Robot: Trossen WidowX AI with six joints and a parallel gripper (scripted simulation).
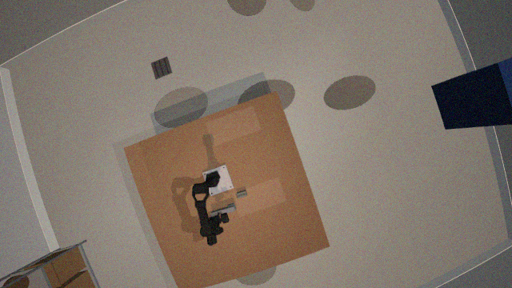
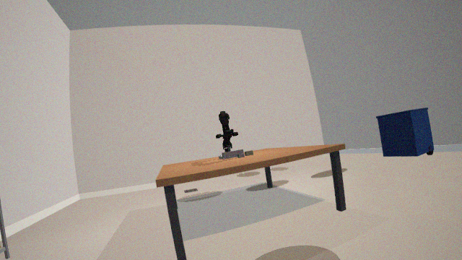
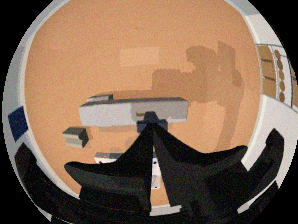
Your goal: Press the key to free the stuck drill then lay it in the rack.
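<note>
Right now the drill is 50 mm to the left of my gripper tip and 70 mm below it. Also, from my gripper tip: long grey fixture (30 mm to the left, 80 mm below); then small grey block (50 mm behind, 210 mm to the left, 100 mm below).
</note>
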